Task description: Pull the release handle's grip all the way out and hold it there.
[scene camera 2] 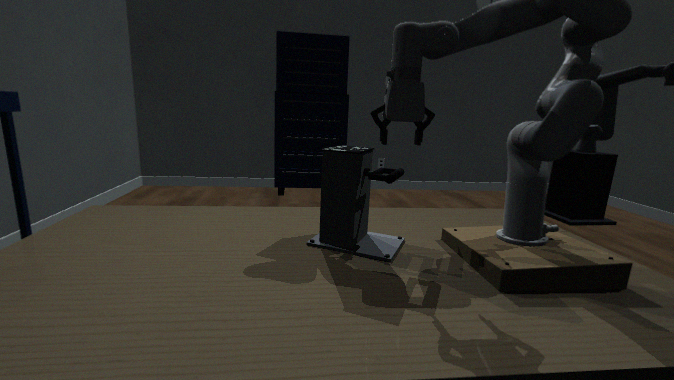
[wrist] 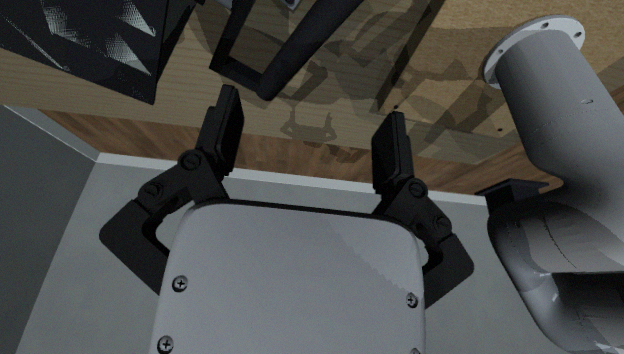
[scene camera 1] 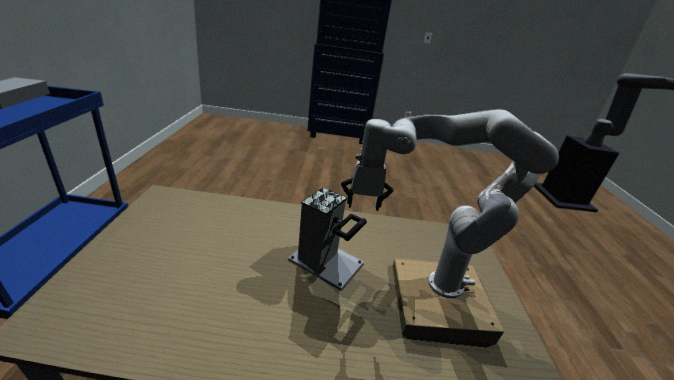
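Observation:
The release handle's dark column (scene camera 1: 312,240) (scene camera 2: 342,200) (wrist: 100,55) stands upright on a light grey base plate (scene camera 1: 345,267) (scene camera 2: 382,244). Its black loop-shaped grip (scene camera 1: 355,230) (scene camera 2: 396,176) (wrist: 310,45) sticks out level from the upper part of the side facing the arm's base, with the loop close to the column. My gripper (scene camera 1: 364,206) (scene camera 2: 401,143) (wrist: 312,113) is open and empty, fingers pointing down. It hangs above the grip, apart from it and from the column. In the wrist view, part of the grip shows beyond the fingertips; its upper end is cut off.
The arm's base stands on a thick wooden board (scene camera 1: 415,300) (scene camera 2: 565,277) on the table (scene camera 1: 150,300) (scene camera 2: 150,300). Away from the table are a blue cart (scene camera 1: 107,155) at the left, a dark blue cabinet (scene camera 1: 345,85) (scene camera 2: 312,110) behind, and a black pedestal (scene camera 1: 580,172) (scene camera 2: 580,185) with another arm.

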